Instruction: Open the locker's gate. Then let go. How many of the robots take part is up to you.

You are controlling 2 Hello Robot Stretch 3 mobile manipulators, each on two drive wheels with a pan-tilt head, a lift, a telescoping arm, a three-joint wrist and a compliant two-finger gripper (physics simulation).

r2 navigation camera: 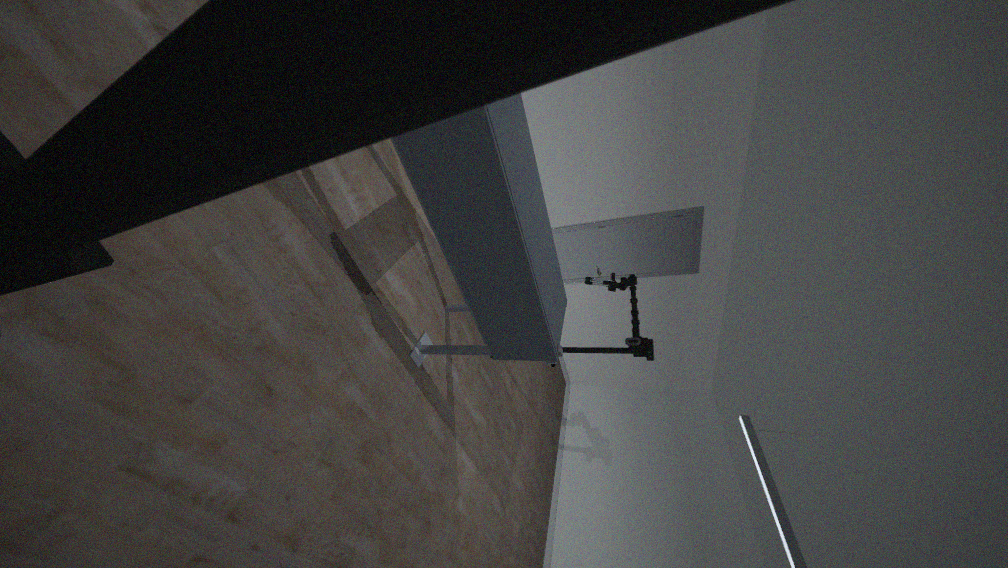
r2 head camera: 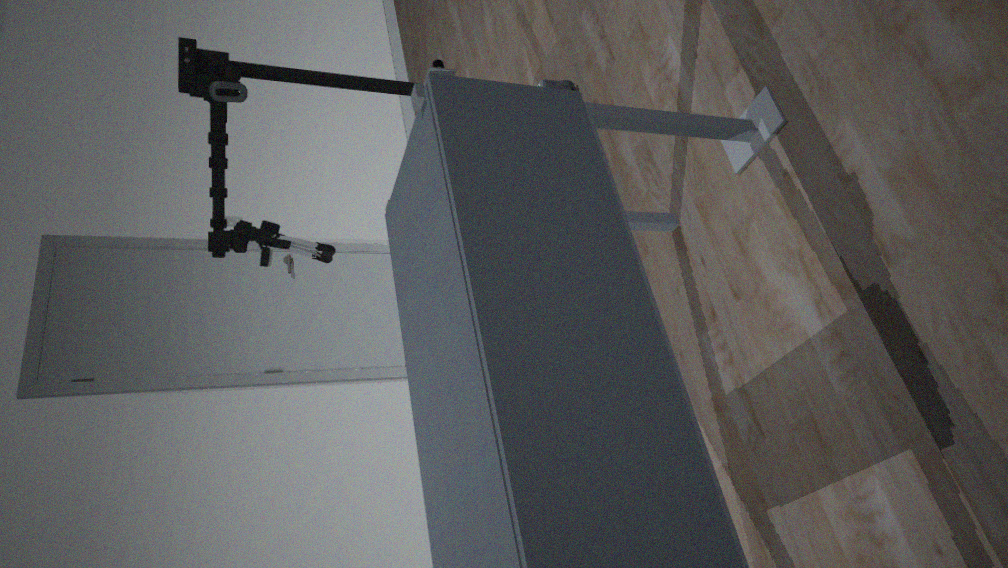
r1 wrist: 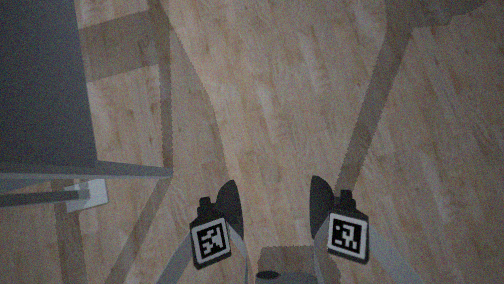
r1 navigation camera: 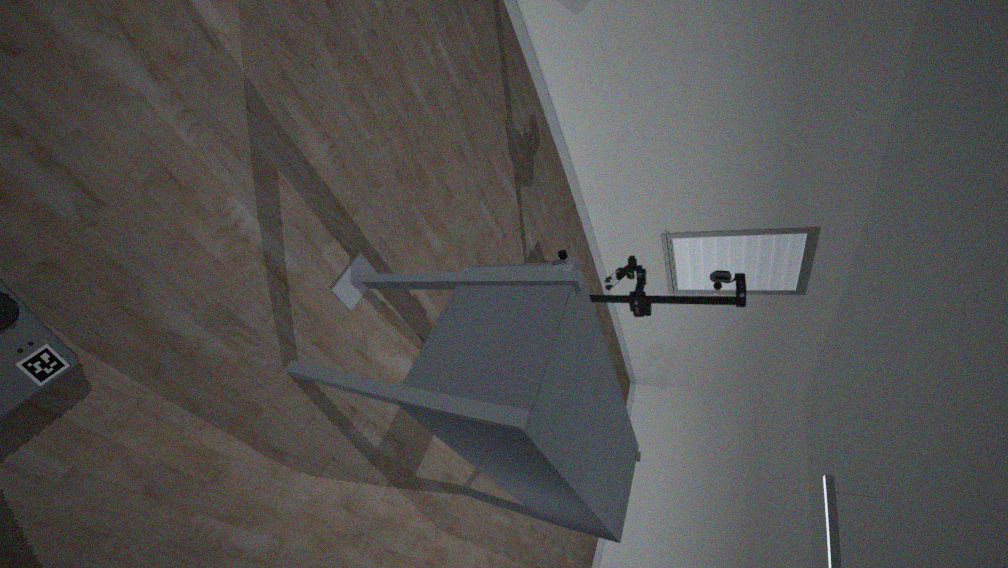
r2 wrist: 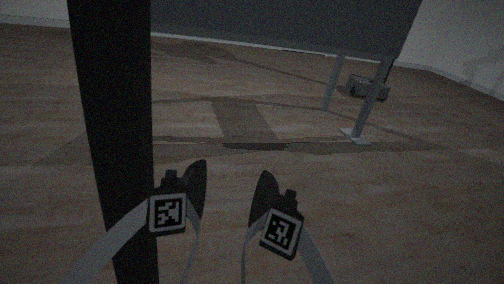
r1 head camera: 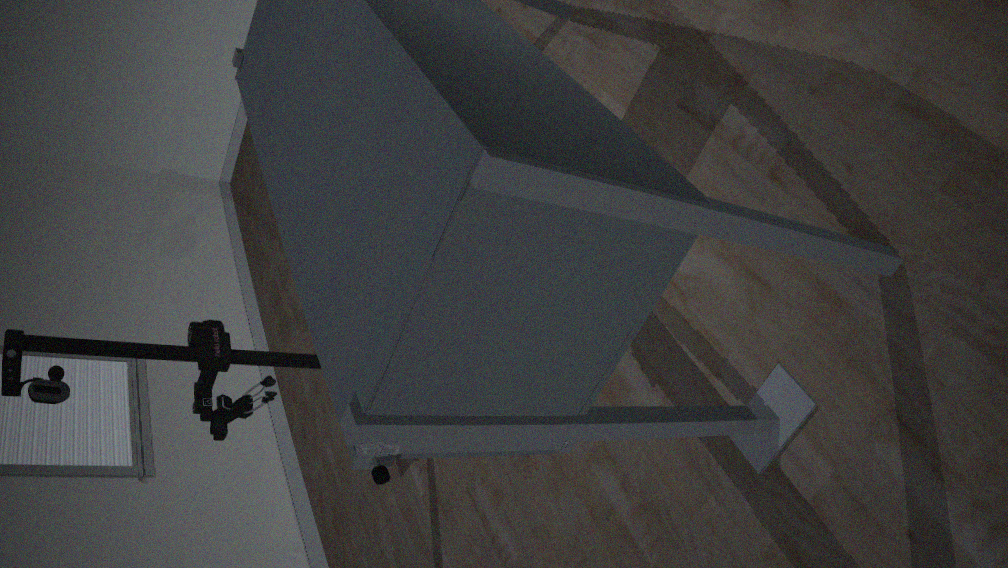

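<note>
The locker (r1 head camera: 536,303) (r1 navigation camera: 486,338) (r1 wrist: 40,90) (r2 head camera: 564,282) (r2 navigation camera: 472,239) (r2 wrist: 280,25) is a long blue-grey box on legs. A thin seam runs along its long edge in the r2 head view; I see no gap there. Which panel is the gate I cannot tell. A small black knob (r1 head camera: 380,474) (r1 navigation camera: 562,254) (r2 head camera: 438,64) sticks out at one corner. My r1 gripper (r1 wrist: 276,207) (r2 navigation camera: 589,280) is open and empty above the floor, beside the locker in the wrist view. My r2 gripper (r2 wrist: 232,192) (r1 head camera: 268,389) (r1 navigation camera: 608,283) is open and empty, apart from the locker.
A white foot plate (r1 head camera: 795,395) (r1 navigation camera: 345,290) lies under one locker leg. The r1 base (r1 navigation camera: 28,366) (r2 wrist: 361,86) stands beyond the locker from r2. The dark r2 mast (r2 wrist: 117,125) crosses its wrist view. A door (r2 head camera: 162,310) and a window (r1 head camera: 70,416) are in the walls.
</note>
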